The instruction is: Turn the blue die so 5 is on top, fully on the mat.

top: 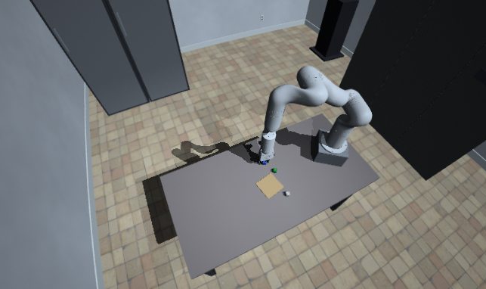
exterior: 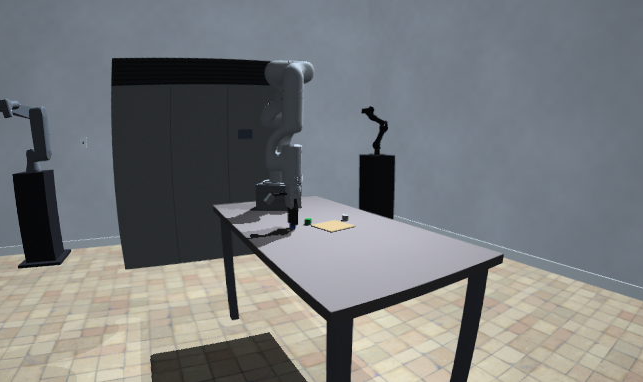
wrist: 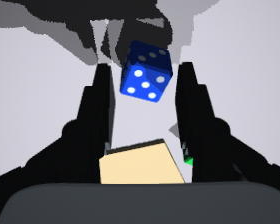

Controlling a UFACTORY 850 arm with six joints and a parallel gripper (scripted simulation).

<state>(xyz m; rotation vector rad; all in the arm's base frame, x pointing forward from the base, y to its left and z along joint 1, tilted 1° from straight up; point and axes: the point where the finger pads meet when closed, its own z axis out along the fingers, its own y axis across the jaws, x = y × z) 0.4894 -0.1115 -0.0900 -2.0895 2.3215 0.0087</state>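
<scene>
Right now the blue die is 30 mm below my hand. Also, from my hand: white die: 280 mm to the left, 30 mm below, 30 mm behind; green die: 90 mm to the left, 40 mm behind, 30 mm below; mat: 170 mm to the left, 40 mm below, 40 mm ahead.
</scene>
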